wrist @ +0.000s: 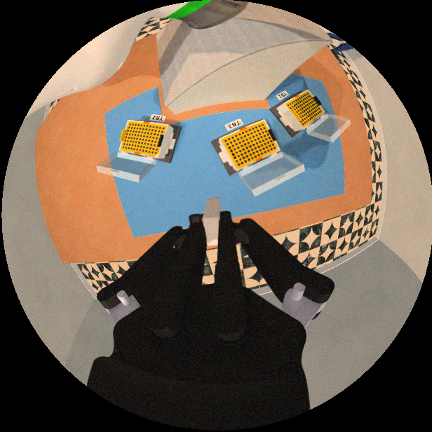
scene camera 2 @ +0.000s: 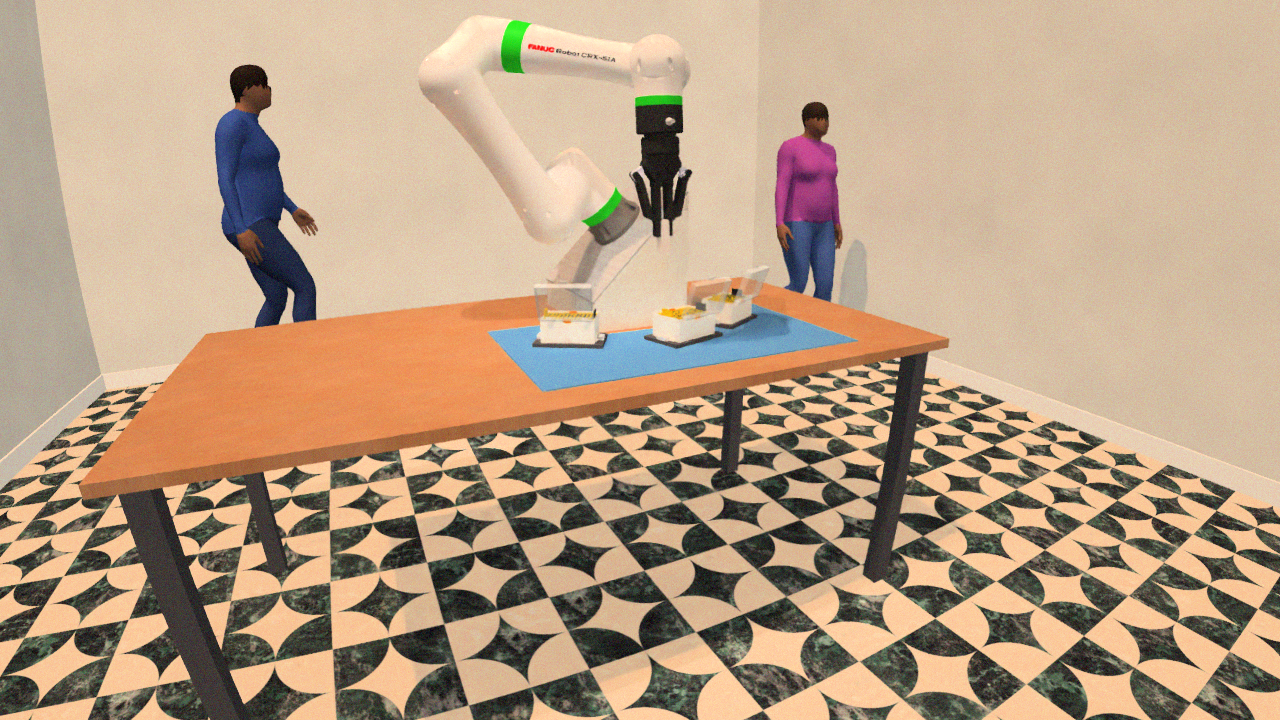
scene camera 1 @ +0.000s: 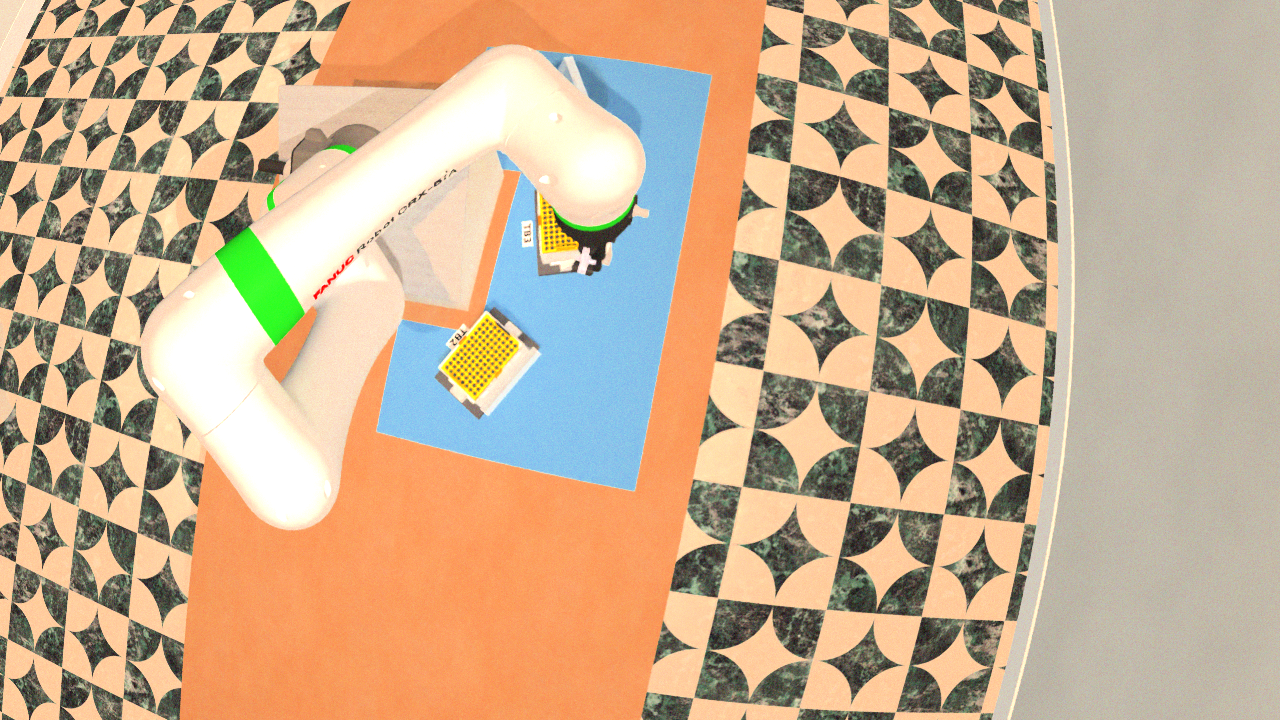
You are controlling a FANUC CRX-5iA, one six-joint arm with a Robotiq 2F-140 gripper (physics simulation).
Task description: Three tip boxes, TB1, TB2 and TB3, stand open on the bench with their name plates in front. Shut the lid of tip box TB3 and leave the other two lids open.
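Seen in the pictures: gripper, fingertip midpoint: [scene camera 2: 663, 253] [scene camera 1: 600, 258]; arm's base, link origin: [scene camera 2: 618, 224].
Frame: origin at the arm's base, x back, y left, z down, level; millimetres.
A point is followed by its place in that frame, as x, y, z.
TB3 [scene camera 1: 556, 234] [scene camera 2: 683, 325] [wrist: 248, 144] stands open on the mat between the others; its clear lid [wrist: 272, 172] is swung up on the side away from its name plate [scene camera 1: 527, 233] @(-267, 11, 231) [wrist: 233, 124]. The arm partly hides it in scene camera 1. TB2 [scene camera 1: 483, 355] [scene camera 2: 569, 327] [wrist: 141, 139] is open with its clear lid [wrist: 127, 166] raised. TB1 [scene camera 2: 732, 309] @(-291, 187, 188) [wrist: 304, 109] is open with its lid [scene camera 2: 754, 281] @(-299, 243, 120) [wrist: 328, 127] raised. My gripper [scene camera 2: 663, 232] @(-422, -66, 22) [wrist: 214, 207] is shut and empty, pointing down, well above the boxes. Its fingertips are hard to make out in scene camera 1.
The blue mat [scene camera 1: 572, 429] @(-426, -287, 234) [scene camera 2: 572, 371] @(-465, -278, 234) [wrist: 195, 175] lies on the orange bench [scene camera 1: 429, 608] @(-258, -658, 237) [scene camera 2: 313, 402] @(-444, -767, 237) [wrist: 65, 175]. The arm's pale base stands behind the boxes. A person in blue [scene camera 2: 250, 170] and a person in magenta [scene camera 2: 807, 183] are beyond the bench.
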